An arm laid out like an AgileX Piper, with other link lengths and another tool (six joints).
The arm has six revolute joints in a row. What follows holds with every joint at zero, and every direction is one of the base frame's. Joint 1 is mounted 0.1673 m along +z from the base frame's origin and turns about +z. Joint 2 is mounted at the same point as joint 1 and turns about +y. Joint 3 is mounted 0.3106 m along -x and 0.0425 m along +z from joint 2 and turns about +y. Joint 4 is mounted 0.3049 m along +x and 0.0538 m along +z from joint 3 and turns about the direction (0.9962, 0, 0.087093). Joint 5 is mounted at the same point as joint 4 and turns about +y. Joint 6 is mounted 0.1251 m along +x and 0.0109 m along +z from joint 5 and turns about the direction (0.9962, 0, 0.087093). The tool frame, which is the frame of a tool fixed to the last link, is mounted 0.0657 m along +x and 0.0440 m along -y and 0.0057 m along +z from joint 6; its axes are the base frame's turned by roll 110.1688, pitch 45.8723 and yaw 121.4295 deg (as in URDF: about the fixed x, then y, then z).
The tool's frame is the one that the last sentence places.
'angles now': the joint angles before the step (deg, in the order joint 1, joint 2, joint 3, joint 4, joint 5, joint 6). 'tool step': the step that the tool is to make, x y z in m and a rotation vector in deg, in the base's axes. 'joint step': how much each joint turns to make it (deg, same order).
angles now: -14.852, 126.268, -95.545, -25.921, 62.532, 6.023
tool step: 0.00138, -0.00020, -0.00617, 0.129, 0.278, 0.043
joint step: 0.000, 0.824, -0.265, 0.000, -0.258, 0.064
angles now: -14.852, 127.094, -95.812, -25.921, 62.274, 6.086
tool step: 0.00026, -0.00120, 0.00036, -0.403, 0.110, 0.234
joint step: -0.001, 0.053, 0.002, -0.478, -0.057, 0.000
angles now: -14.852, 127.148, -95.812, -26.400, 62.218, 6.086
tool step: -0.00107, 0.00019, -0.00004, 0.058, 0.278, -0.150
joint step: -0.001, 0.000, -0.001, 0.053, 0.318, -0.001
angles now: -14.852, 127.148, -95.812, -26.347, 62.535, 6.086
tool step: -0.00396, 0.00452, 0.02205, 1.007, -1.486, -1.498
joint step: 0.000, -2.652, -0.185, 1.860, 1.836, 0.000
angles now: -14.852, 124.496, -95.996, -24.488, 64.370, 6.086
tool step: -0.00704, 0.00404, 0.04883, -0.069, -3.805, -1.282
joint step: -0.001, -5.684, 0.000, 1.302, 2.173, 0.000
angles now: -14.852, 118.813, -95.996, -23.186, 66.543, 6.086
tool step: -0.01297, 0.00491, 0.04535, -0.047, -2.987, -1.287
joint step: -0.001, -5.423, 0.001, 1.031, 2.734, 0.000
